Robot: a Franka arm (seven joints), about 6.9 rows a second.
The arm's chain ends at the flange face. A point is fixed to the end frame.
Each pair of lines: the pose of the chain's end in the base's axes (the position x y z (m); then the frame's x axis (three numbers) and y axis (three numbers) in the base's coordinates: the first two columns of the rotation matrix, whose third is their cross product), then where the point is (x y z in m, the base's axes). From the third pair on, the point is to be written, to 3 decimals.
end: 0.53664, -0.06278, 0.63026, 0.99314, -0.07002, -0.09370, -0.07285, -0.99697, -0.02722
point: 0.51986 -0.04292 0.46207
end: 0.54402, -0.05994, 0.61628, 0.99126, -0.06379, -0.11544, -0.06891, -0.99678, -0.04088
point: 0.52363 -0.03762 0.44880
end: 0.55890, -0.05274, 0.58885, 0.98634, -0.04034, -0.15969, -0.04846, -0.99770, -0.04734
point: 0.531 -0.029 0.423
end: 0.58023, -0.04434, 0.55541, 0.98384, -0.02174, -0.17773, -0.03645, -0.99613, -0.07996
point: 0.549 -0.016 0.391
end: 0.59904, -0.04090, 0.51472, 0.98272, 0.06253, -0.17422, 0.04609, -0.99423, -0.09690
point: 0.566 -0.012 0.350
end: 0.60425, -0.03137, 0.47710, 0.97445, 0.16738, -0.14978, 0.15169, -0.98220, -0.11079
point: 0.572 -0.004 0.312
